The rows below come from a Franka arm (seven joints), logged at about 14 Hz.
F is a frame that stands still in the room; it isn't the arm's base.
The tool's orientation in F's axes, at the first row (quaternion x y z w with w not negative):
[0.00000, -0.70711, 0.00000, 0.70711]
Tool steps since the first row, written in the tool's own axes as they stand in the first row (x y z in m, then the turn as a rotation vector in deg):
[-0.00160, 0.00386, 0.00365, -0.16, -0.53, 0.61]
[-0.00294, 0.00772, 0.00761, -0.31, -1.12, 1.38]
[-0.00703, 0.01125, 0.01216, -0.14, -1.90, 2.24]
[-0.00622, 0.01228, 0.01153, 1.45, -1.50, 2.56]
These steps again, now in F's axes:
[-0.00365, 0.00386, -0.00160, -0.61, -0.53, -0.16]
[-0.00761, 0.00772, -0.00294, -1.38, -1.12, -0.31]
[-0.01216, 0.01125, -0.00703, -2.24, -1.90, -0.14]
[-0.01153, 0.01228, -0.00622, -2.56, -1.50, 1.45]

